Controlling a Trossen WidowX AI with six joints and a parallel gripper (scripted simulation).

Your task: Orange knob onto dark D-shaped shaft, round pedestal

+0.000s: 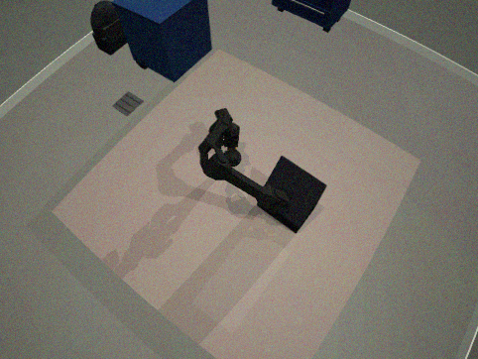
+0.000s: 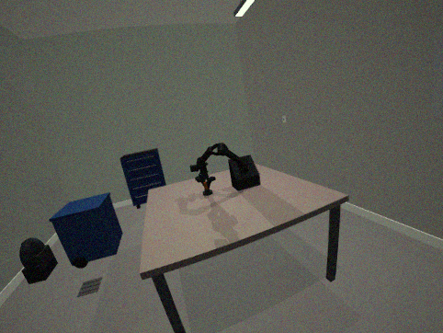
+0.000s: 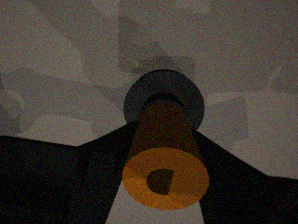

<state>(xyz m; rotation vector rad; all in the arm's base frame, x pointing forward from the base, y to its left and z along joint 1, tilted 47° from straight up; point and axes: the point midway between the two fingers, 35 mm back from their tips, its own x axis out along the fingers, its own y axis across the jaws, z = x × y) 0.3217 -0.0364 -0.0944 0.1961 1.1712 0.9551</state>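
Now: the orange knob 20 mm above my gripper tip. The rest, counted from my gripper tip: round pedestal: 20 mm below.
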